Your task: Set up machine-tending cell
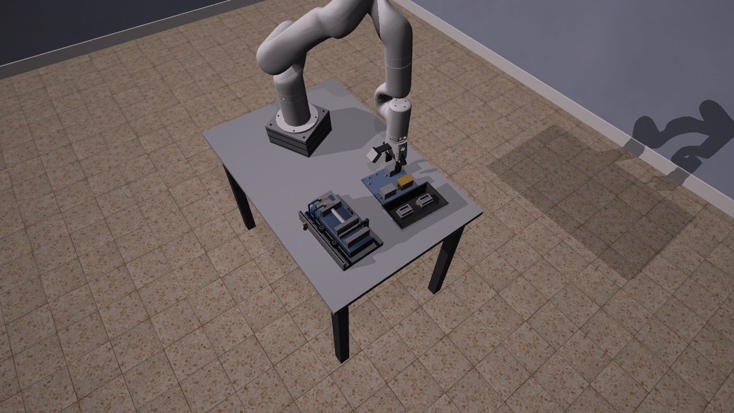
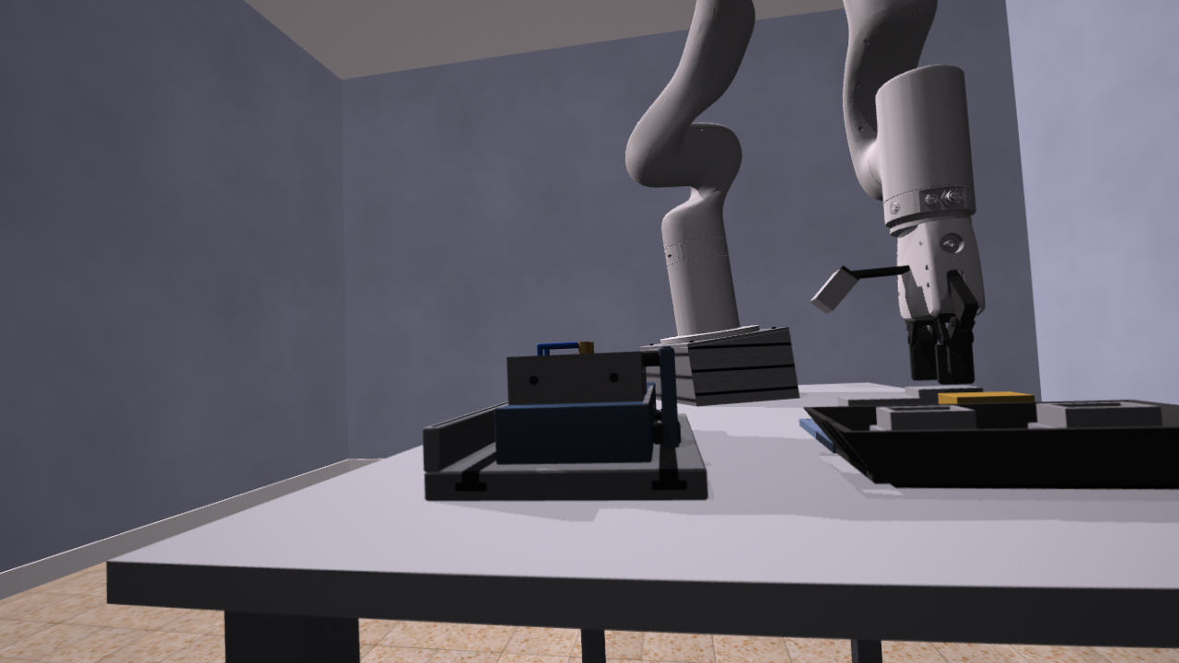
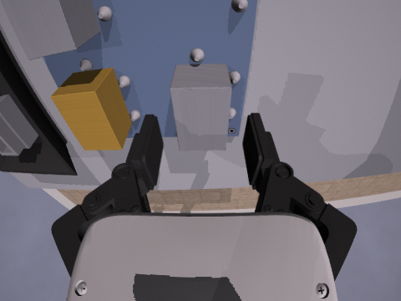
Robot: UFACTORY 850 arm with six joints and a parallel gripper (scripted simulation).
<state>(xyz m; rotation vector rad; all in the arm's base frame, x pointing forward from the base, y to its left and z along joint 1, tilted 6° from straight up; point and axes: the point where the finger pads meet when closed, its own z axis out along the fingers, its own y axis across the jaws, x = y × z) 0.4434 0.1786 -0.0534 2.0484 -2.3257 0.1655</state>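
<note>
Right now the aluminium blank is 40 mm below my hand. Round my hand: brass blank (90 mm ahead, 40 mm below, 10 mm to the right).
</note>
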